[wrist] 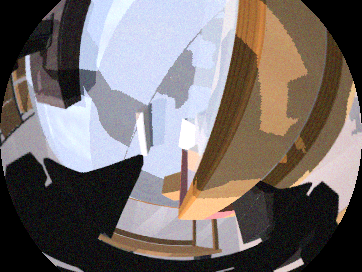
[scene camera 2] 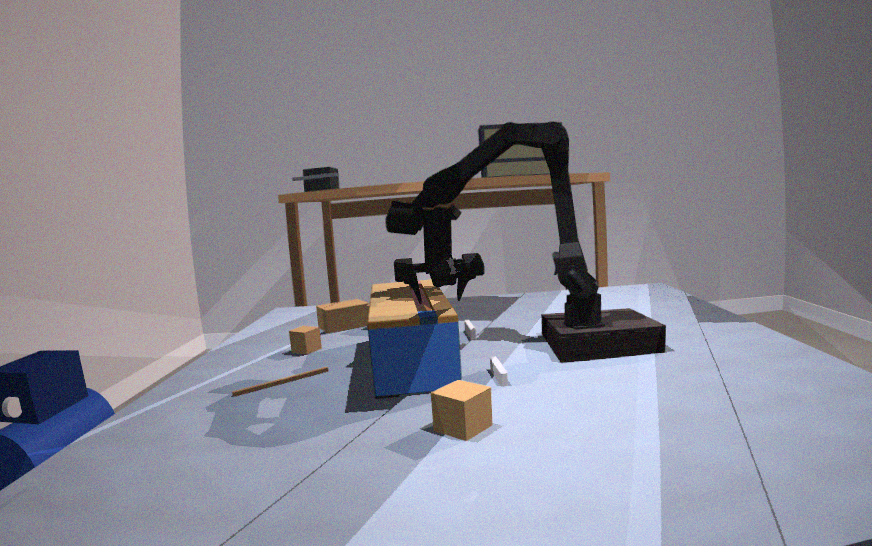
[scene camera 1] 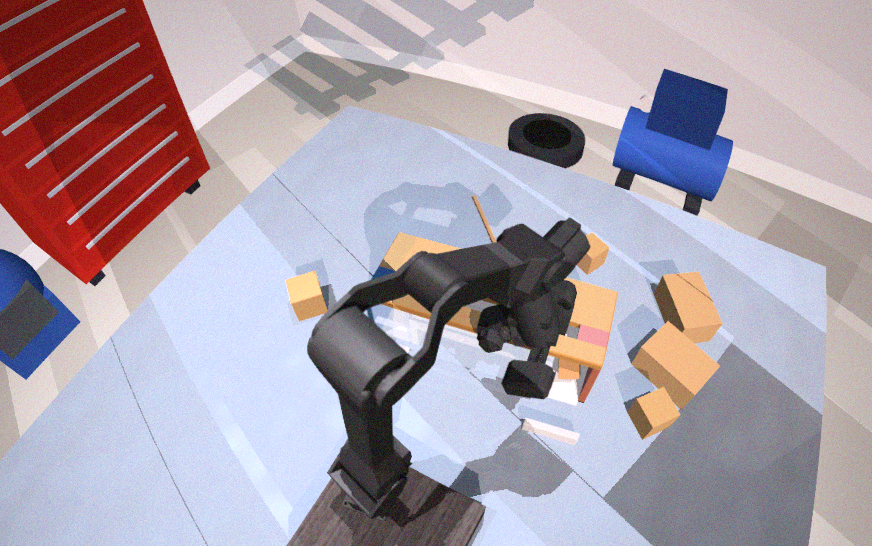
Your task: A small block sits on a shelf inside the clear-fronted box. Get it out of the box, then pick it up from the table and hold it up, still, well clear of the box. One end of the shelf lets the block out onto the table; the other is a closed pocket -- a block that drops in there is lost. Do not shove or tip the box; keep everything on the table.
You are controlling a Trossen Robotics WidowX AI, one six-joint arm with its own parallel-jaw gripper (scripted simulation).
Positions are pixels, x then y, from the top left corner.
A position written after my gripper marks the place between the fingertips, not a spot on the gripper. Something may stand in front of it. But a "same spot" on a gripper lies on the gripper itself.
My gripper shows in the wrist view, in scene camera 2 and in scene camera 1 [552, 367]. One and the same spot on my gripper: [wrist: 93, 201] is [scene camera 2: 461, 277].
